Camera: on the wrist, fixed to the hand. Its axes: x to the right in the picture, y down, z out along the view.
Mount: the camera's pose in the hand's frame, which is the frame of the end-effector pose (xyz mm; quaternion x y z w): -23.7 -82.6 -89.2 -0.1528 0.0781 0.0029 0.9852
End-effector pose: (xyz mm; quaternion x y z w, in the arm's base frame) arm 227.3 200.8 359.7 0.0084 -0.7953 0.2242 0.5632
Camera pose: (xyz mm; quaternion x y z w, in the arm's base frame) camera 337.5 153.5 390.7 -0.0976 -0.7738 0.1016 0.6176
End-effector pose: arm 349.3 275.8 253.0 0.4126 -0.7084 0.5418 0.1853
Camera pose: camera 411.7 361.0 317.7 0.3338 -0.7674 0.4583 0.2994
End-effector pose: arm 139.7 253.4 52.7 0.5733 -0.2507 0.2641 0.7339
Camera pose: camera 183.9 321.1 -41.1 0.4313 -0.2317 0.2688 0.8295
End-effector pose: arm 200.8 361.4 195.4 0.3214 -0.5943 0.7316 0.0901
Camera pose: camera 229.3 473.0 241.0 0.2440 -0.6912 0.6554 0.1822
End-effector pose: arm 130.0 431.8 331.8 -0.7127 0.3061 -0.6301 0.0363
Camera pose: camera 79.7 539.9 365.3 0.6576 -0.4027 0.6295 0.0952
